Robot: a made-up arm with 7 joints.
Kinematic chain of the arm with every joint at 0, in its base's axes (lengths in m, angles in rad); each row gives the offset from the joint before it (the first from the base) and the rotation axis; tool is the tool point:
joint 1: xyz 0 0 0.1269 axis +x
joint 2: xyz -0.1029 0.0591 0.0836 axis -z
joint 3: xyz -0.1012 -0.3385 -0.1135 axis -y
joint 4: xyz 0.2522 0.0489 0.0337 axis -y
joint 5: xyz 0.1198 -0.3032 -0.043 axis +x
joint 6: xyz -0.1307 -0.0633 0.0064 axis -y
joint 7: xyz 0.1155 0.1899 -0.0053 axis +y
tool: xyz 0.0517 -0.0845 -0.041
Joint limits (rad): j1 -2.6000..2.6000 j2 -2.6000..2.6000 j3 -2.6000..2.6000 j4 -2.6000..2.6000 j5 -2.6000..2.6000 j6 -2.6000..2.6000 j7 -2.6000..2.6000
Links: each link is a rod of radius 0.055 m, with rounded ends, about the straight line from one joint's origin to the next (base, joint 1, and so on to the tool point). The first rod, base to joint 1, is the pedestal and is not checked.
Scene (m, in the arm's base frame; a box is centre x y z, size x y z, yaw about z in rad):
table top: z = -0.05
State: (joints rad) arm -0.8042 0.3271 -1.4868 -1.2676 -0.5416 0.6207 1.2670
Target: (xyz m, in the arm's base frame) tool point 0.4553 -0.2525 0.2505
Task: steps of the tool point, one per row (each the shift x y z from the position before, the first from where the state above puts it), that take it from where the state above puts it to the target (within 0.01 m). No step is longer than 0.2 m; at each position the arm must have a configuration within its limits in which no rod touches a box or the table.
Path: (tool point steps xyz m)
1: 0.1423 -0.0332 0.0964
2: 0.1620 0.0013 0.0674
3: 0.1696 0.0334 0.0290
4: 0.1639 0.0595 -0.0157
5: 0.1437 0.0770 -0.0627
6: 0.1102 0.0842 -0.1066

